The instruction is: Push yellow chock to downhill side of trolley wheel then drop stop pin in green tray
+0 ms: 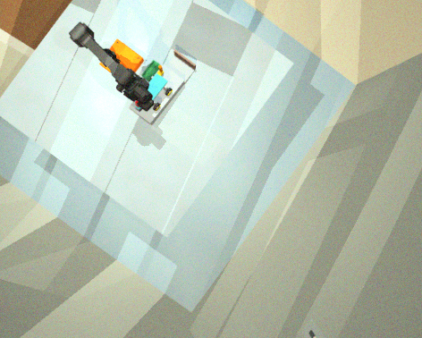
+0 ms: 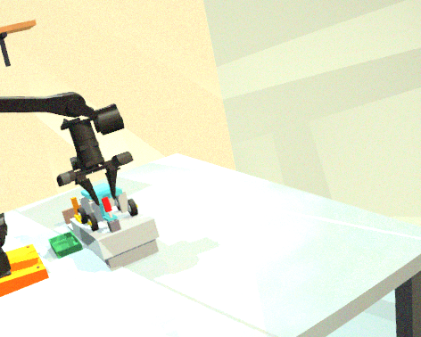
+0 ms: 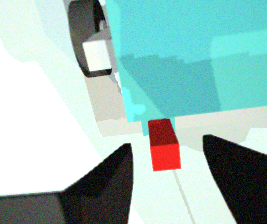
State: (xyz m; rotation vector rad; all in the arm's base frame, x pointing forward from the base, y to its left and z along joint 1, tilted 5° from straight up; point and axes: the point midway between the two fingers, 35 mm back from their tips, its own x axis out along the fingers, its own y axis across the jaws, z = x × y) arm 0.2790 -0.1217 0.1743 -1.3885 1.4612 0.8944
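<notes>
My gripper tip is 1 cm to the left of the red-headed stop pin and 3 cm above it. Also, from my gripper tip: grey ramp: 3 cm ahead, 11 cm to the left, 11 cm below; yellow chock: 1 cm behind, 21 cm to the left, 7 cm below; cyan trolley: 3 cm ahead, 10 cm to the left, 4 cm below.
</notes>
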